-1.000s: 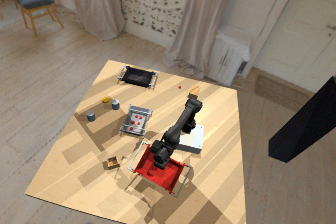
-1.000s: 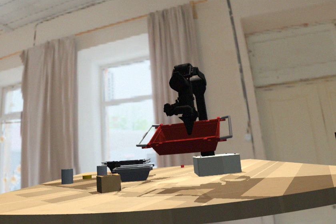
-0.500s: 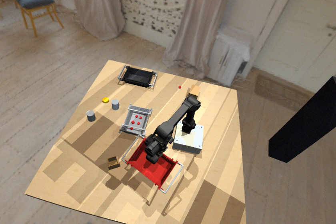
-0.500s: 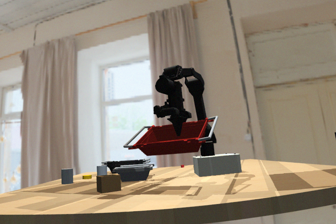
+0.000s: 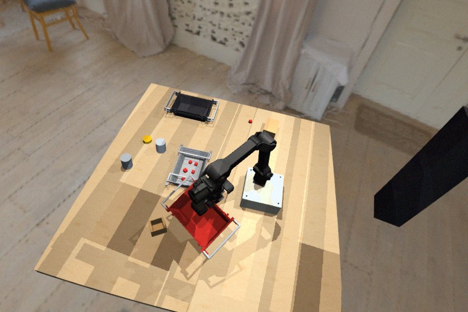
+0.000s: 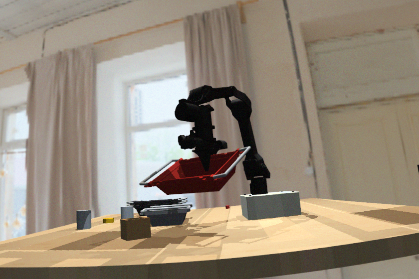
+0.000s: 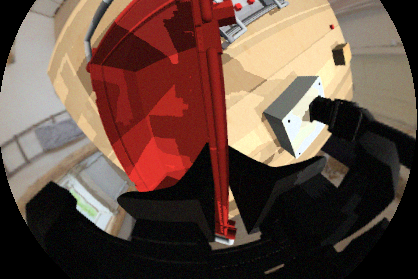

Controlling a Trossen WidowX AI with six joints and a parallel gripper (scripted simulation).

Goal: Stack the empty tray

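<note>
Now: gripper tip 30 mm short of the red tray and 60 mm to the right of it. Round my gripper tip: wooden block (110 mm behind, 730 mm to the right, 150 mm below); small box (200 mm ahead, 120 mm to the left, 160 mm below); yellow disc (530 mm ahead, 310 mm to the right, 170 mm below).
</note>
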